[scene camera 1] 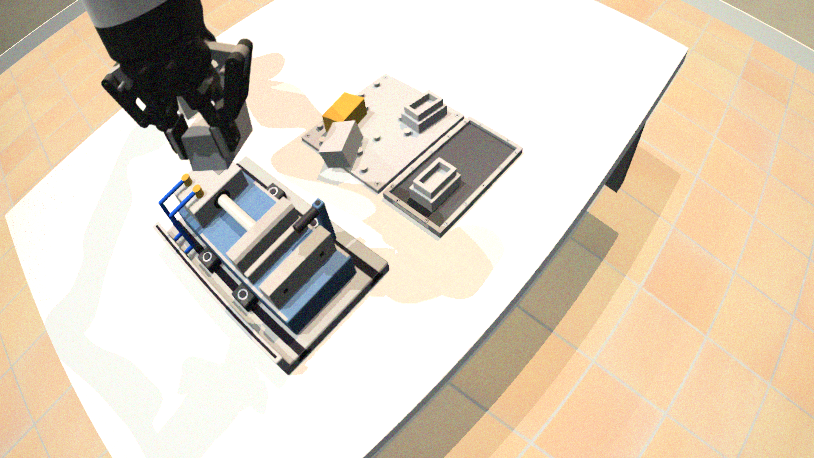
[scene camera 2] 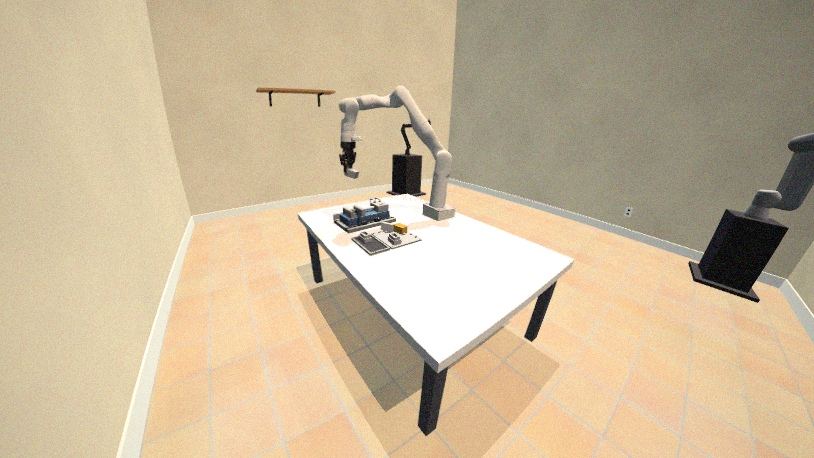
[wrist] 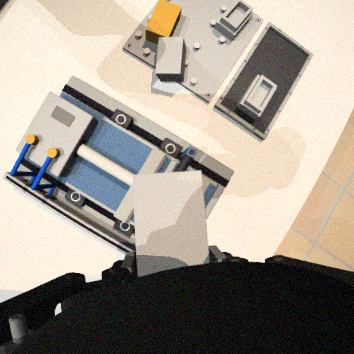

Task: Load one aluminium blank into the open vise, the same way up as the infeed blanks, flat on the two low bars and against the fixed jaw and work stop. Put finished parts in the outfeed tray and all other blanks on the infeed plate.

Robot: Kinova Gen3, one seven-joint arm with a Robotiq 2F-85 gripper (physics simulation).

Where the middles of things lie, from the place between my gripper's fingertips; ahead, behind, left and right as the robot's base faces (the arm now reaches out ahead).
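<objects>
Relative to the brass blank (scene camera 1: 348, 107), my hand is 130 mm past it, 270 mm to the right of it and 260 mm above it. Counted from my hand: outfeed tray (scene camera 1: 477, 152), 60 mm ahead, 280 mm to the left, 280 mm below; infeed plate (scene camera 1: 386, 159), slightly behind, a long way to the left, well below.
</objects>
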